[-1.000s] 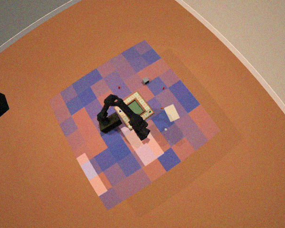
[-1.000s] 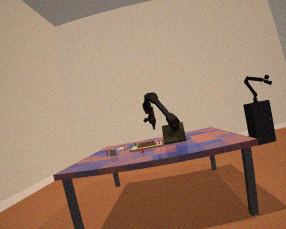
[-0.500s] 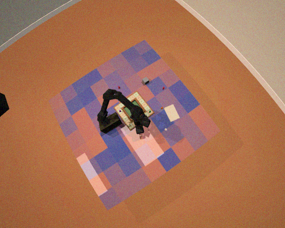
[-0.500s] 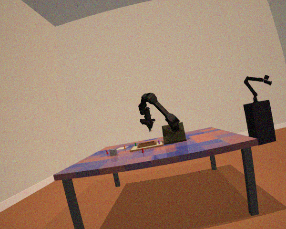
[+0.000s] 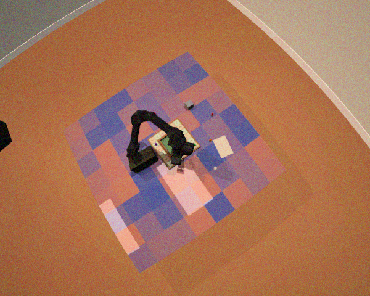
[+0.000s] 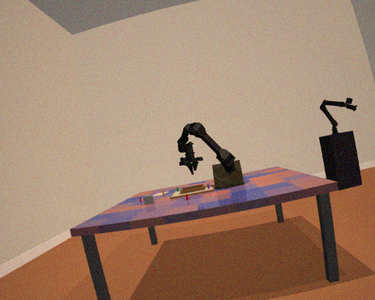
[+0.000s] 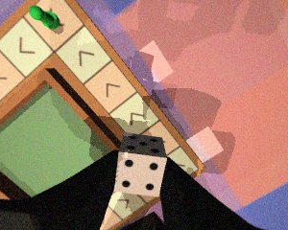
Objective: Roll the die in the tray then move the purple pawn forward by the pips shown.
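Now: the purple pawn 9 cm behind my gripper tip, 19 cm to the left of it and 9 cm below it. Round my gripper tip: green tray 2 cm ahead, 12 cm to the left, 12 cm below; white die right at my gripper tip; green pawn 14 cm ahead, 1 cm to the left, 9 cm below.
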